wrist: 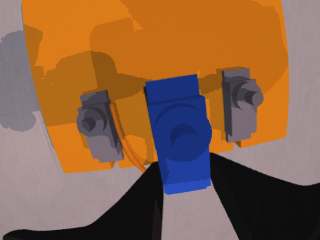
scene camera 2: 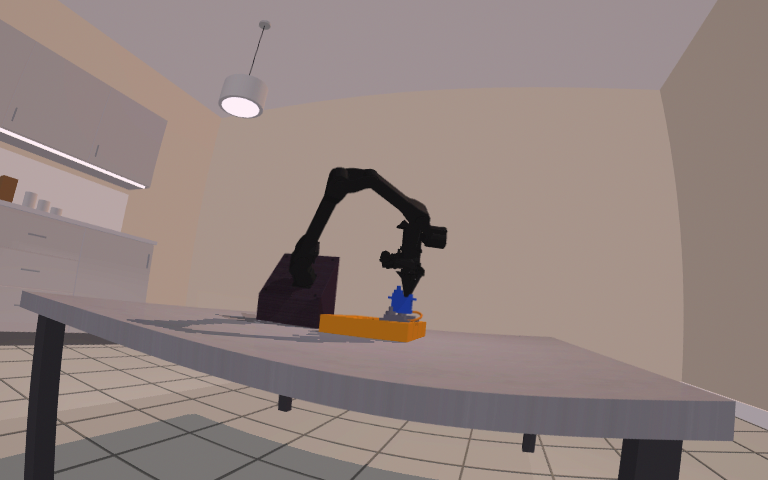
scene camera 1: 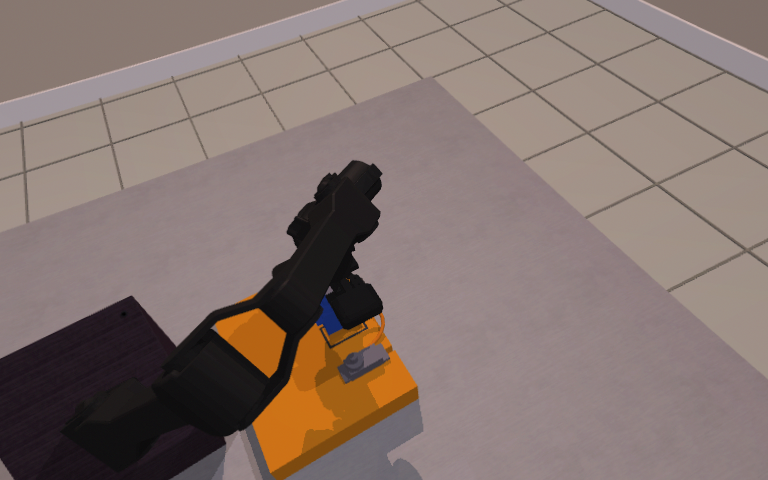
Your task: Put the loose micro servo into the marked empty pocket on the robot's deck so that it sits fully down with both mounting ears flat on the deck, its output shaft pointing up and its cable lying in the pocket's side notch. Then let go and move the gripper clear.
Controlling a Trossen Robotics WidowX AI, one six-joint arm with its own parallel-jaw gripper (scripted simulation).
Scene:
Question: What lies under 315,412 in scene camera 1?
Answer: An orange deck.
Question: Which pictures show my gripper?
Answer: The wrist view, scene camera 2 and scene camera 1: all of them.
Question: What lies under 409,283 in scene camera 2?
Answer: My gripper.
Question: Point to an orange deck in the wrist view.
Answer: At 70,55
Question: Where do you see a blue micro servo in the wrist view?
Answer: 179,118

